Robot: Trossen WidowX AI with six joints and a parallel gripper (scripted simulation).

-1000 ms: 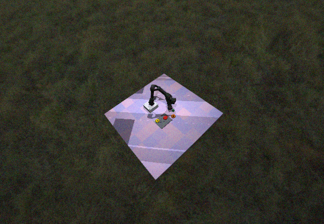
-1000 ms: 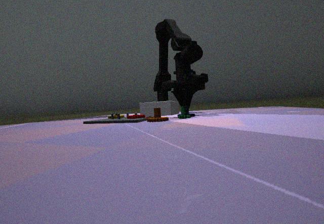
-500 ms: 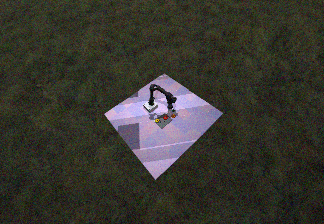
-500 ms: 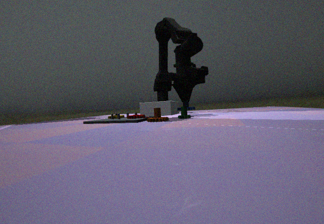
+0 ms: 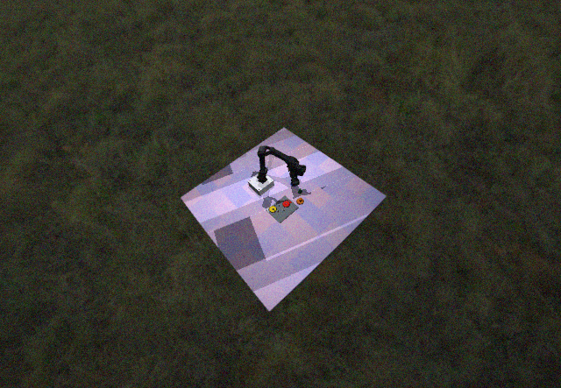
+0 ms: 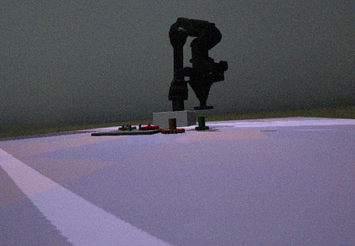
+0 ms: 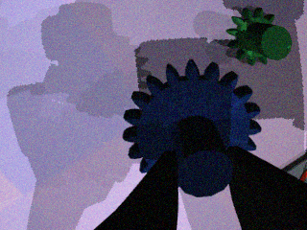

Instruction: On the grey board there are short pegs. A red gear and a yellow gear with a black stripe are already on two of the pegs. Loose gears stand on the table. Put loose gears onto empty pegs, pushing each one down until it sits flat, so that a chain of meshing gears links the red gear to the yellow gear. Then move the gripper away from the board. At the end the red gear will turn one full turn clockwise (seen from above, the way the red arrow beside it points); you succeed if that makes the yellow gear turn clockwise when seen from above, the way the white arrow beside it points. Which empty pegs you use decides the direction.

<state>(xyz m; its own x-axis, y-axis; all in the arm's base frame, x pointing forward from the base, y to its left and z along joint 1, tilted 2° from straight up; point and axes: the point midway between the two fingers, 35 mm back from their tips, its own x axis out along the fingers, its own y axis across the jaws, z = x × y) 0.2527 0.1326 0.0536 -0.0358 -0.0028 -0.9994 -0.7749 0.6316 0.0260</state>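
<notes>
My gripper tip is now 230 mm to the left of the grey board, 90 mm above it and 50 mm short of it. The rest, counted from my gripper tip: green gear 80 mm below, 60 mm ahead, 10 mm to the right; orange gear 130 mm ahead, 80 mm to the right, 80 mm below; blue gear 10 mm below.
</notes>
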